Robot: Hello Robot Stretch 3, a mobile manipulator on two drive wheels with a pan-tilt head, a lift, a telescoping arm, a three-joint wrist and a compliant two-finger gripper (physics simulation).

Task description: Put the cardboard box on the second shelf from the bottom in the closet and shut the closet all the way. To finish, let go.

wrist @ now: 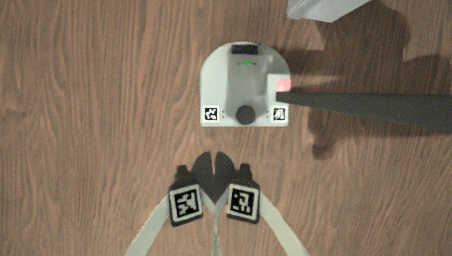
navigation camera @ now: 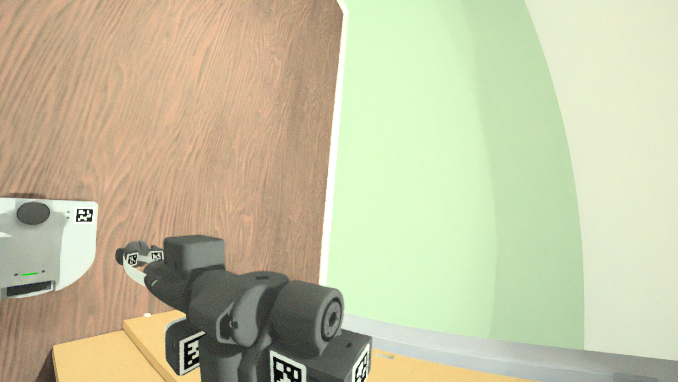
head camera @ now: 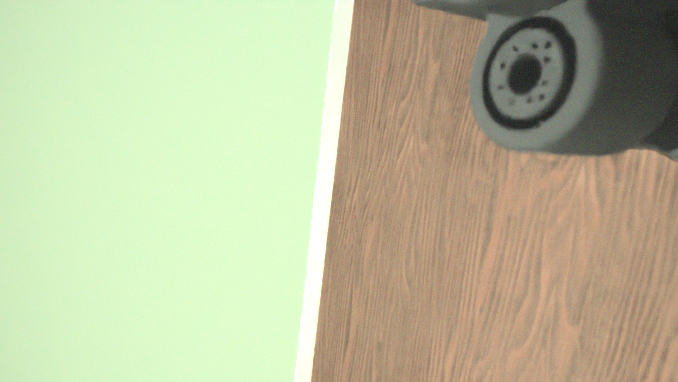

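Seen in the pictures: gripper, fingertip midpoint: (navigation camera: 133, 251); robot's base, link origin: (navigation camera: 34, 212).
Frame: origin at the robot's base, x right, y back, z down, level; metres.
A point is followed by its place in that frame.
The closet shows at the bottom of the navigation view: yellow door panels (navigation camera: 95, 357) @(x 0.157, y 0.526, z -0.188 m), one stepped in front of the other, and a long grey edge (navigation camera: 450, 344) @(x 1.025, y 0.550, z -1.320 m) behind them. A small notch (navigation camera: 386, 356) @(x 0.876, y 0.575, z -1.059 m) shows in the panel at the right. In the wrist view a grey corner piece (wrist: 327, 9) shows at the top right. The cardboard box does not show in the three views, and the shelves are out of sight. My gripper (wrist: 213, 169) @(x 0.123, y 0.022, z -0.831 m) (navigation camera: 138, 246) @(x 0.123, y 0.022, z -0.831 m) is shut, its fingertips nearly touching with no object between them. In the navigation view it hangs left of the panels, over the floor.
My base (wrist: 245, 85) (navigation camera: 30, 250) @(x -0.001, y 0.115, z -0.160 m) stands on the wood floor (wrist: 100, 75) (navigation camera: 200, 125) @(x 0.628, y -0.529, z 0.000 m) (head camera: 450, 250) @(x 1.360, y -0.335, z 0.000 m). The pale green wall (head camera: 150, 190) @(x 2.187, y -0.206, z -0.831 m) (navigation camera: 415, 165) @(x 2.223, y -0.521, z -1.011 m) meets the floor at a white skirting strip (head camera: 325, 165) @(x 2.159, y -0.082, z -0.054 m) (navigation camera: 333, 150) @(x 2.240, y -0.775, z -0.047 m). A cream wall (navigation camera: 620, 175) @(x 1.684, y -0.284, z -2.437 m) is at the far right.
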